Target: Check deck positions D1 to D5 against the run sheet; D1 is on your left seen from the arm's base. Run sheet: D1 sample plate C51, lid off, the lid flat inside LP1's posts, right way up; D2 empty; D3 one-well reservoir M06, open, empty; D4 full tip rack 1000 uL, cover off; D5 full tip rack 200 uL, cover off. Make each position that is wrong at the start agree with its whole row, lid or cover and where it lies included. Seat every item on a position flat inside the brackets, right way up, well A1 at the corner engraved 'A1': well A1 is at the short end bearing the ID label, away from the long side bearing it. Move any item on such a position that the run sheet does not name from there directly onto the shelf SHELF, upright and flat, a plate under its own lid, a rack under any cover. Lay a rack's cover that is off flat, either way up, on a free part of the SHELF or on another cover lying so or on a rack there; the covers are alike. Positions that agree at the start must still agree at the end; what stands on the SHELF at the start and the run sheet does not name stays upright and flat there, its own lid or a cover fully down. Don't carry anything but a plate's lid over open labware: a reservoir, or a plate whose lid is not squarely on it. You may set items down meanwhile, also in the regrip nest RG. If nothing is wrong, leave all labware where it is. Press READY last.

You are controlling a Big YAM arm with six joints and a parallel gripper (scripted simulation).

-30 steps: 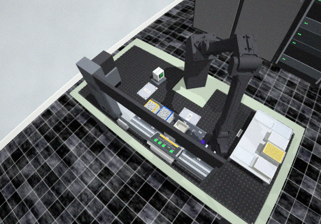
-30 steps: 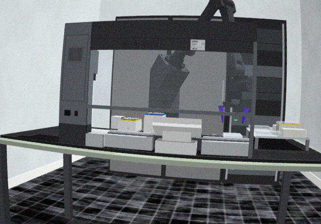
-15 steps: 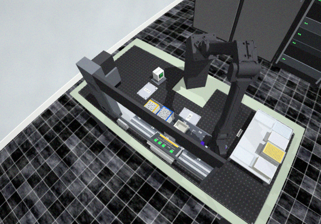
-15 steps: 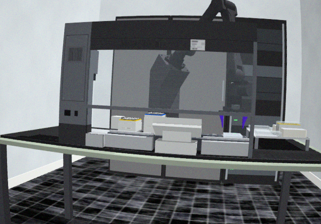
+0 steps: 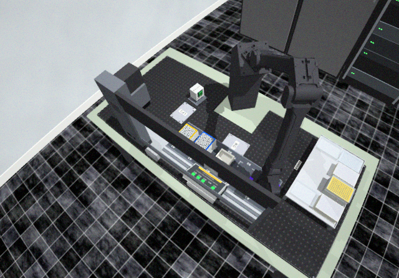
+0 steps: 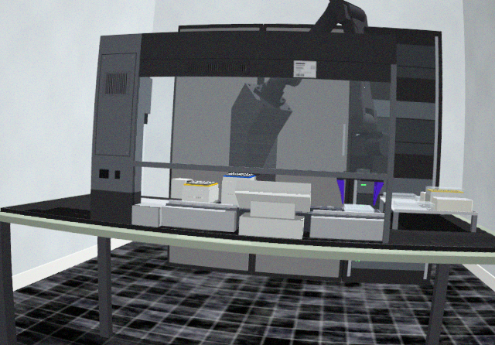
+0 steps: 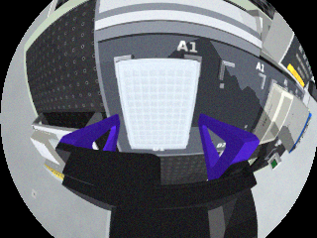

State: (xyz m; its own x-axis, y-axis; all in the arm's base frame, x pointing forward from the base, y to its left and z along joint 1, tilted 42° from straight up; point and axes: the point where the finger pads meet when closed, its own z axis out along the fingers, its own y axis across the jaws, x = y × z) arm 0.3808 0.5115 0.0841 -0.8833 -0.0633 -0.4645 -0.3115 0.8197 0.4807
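My hand is 20 mm above the clear plate lid. From my hand the other things lie so: blue-rimmed tip rack: 130 mm ahead, 340 mm to the right, 40 mm above; then white reservoir: 80 mm ahead, 230 mm to the right, 20 mm below; then sample plate: 20 mm below.
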